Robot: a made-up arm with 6 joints. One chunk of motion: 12 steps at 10 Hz.
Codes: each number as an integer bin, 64 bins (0 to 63) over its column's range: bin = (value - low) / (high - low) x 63, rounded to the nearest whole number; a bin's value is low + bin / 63 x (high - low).
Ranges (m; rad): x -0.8..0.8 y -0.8..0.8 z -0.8..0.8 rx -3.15..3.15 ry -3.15..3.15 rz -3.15..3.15
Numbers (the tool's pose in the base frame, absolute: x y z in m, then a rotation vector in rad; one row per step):
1: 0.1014 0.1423 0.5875 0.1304 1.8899 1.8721
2: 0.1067 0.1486 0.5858 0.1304 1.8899 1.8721
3: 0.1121 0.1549 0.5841 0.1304 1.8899 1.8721
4: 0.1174 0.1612 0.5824 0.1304 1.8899 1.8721
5: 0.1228 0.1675 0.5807 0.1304 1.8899 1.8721
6: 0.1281 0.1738 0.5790 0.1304 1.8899 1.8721
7: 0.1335 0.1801 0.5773 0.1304 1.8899 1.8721
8: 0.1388 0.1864 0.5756 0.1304 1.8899 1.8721
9: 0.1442 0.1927 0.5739 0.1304 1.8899 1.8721
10: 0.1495 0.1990 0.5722 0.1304 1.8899 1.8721
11: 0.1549 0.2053 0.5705 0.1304 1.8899 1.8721
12: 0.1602 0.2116 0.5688 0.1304 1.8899 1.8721
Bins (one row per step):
1: 35 37 55 33 50 50
2: 36 37 55 33 50 50
3: 36 38 54 33 50 50
4: 36 38 54 33 50 50
5: 36 38 54 33 50 50
6: 37 38 54 33 50 50
7: 37 39 54 33 50 50
8: 37 39 54 33 50 50
9: 37 39 54 33 50 50
10: 37 39 54 33 50 50
11: 38 40 54 33 50 50
12: 38 40 54 33 50 50

